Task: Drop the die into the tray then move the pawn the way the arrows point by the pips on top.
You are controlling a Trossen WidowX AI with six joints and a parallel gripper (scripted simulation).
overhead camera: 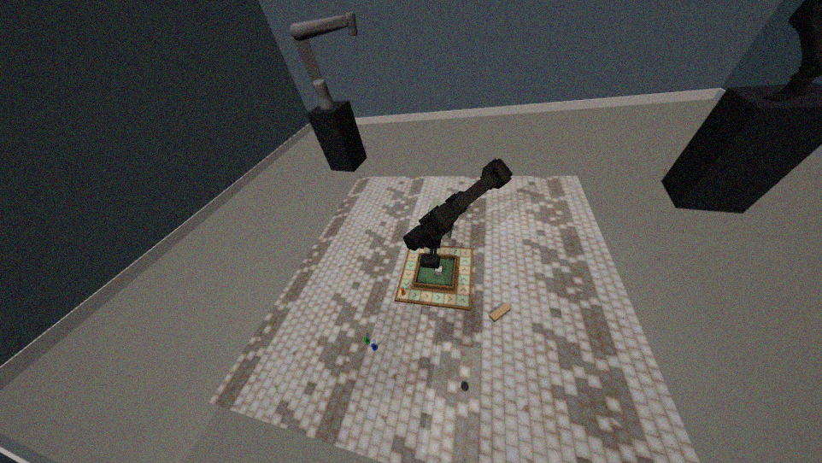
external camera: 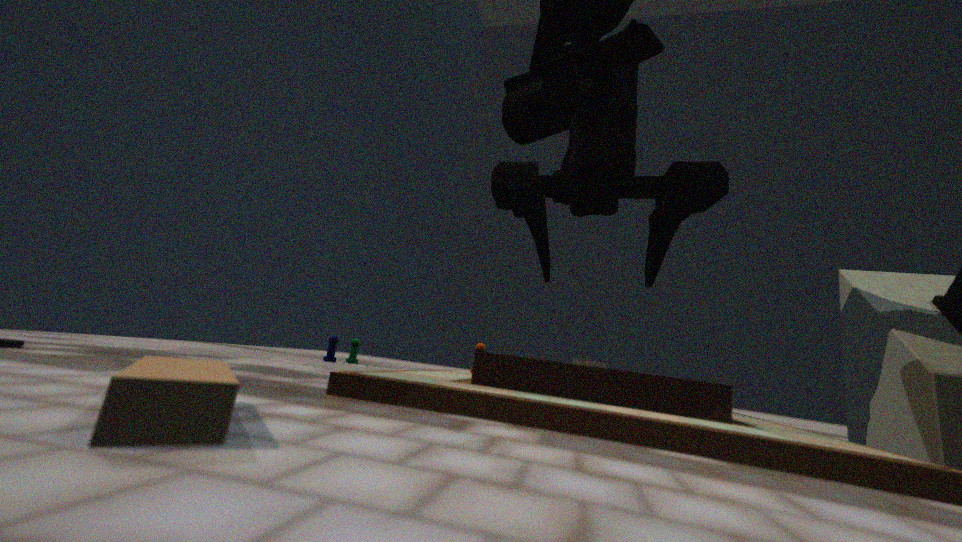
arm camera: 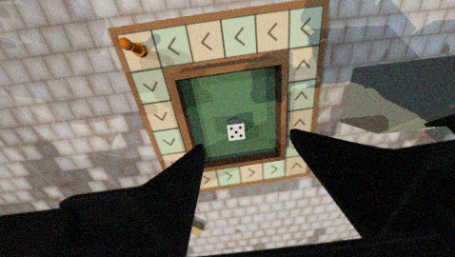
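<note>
Right now my gripper tip is 13 cm short of the orange pawn, 9 cm to the left of it and 8 cm above it. The rest, counted from my gripper tip: small wooden block 10 cm ahead, 26 cm to the left, 10 cm below; then white die 2 cm to the left, 8 cm below; then green dice tray 10 cm below.
</note>
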